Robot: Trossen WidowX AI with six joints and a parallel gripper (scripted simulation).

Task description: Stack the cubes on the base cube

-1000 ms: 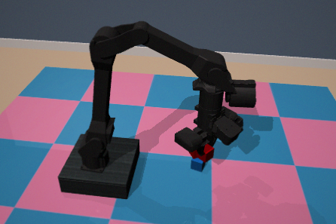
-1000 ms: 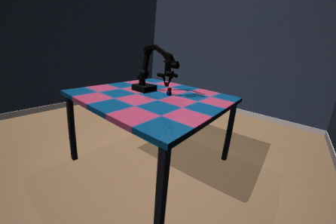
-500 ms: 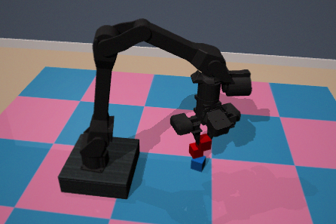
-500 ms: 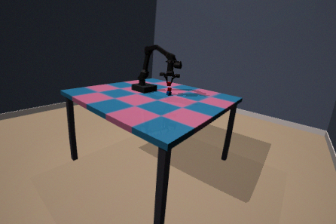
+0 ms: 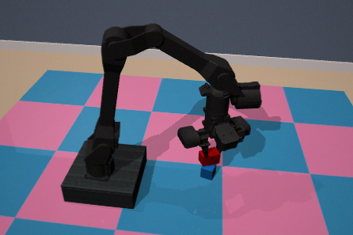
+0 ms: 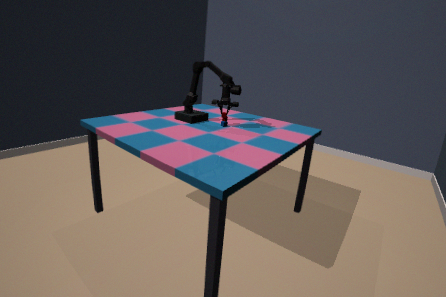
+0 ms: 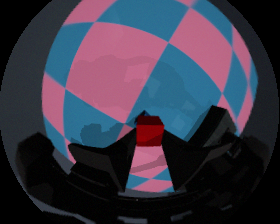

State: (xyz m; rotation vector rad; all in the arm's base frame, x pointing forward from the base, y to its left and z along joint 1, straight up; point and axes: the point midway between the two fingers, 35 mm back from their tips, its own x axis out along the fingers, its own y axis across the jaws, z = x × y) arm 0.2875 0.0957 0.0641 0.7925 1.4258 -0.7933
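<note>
The blue cube lies 70 mm below my gripper tip, 20 mm to the left of it and 10 mm behind it.
</note>
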